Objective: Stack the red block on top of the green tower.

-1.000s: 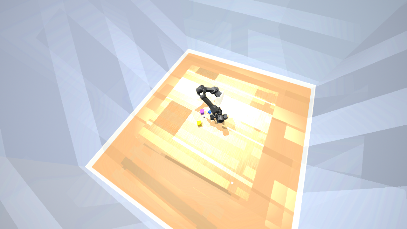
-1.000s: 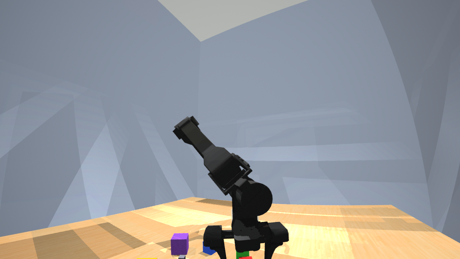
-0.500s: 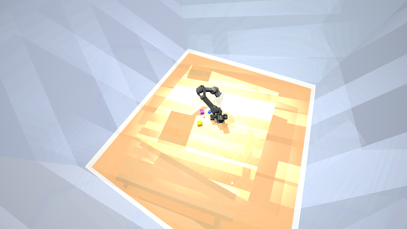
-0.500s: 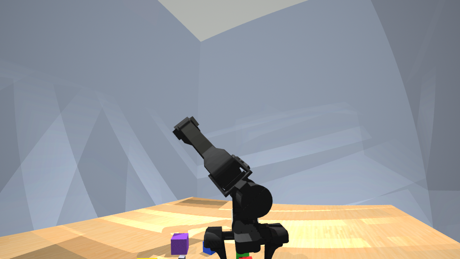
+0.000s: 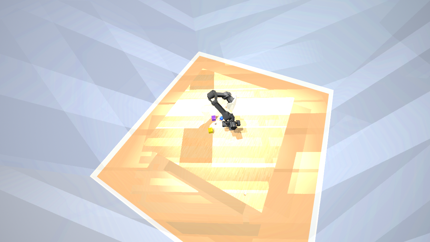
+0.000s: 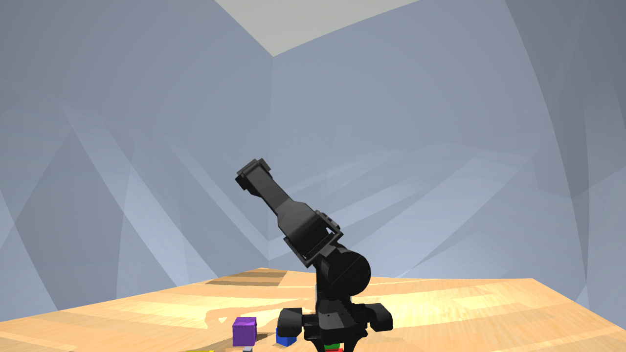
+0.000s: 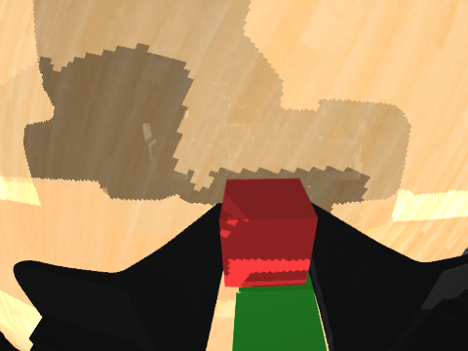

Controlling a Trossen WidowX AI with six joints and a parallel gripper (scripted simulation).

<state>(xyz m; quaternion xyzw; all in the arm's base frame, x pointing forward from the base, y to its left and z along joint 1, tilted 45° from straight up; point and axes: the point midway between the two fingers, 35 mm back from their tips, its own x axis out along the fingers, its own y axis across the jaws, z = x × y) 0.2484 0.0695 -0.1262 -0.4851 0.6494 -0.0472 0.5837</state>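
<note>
The green block lies 3 cm behind my gripper tip, 3 cm to the right of it and 4 cm above it. Round my gripper tip: purple block (1 cm ahead, 22 cm to the right, 2 cm above); then red block (1 cm above); then blue block (4 cm behind, 14 cm to the right, 1 cm above).
</note>
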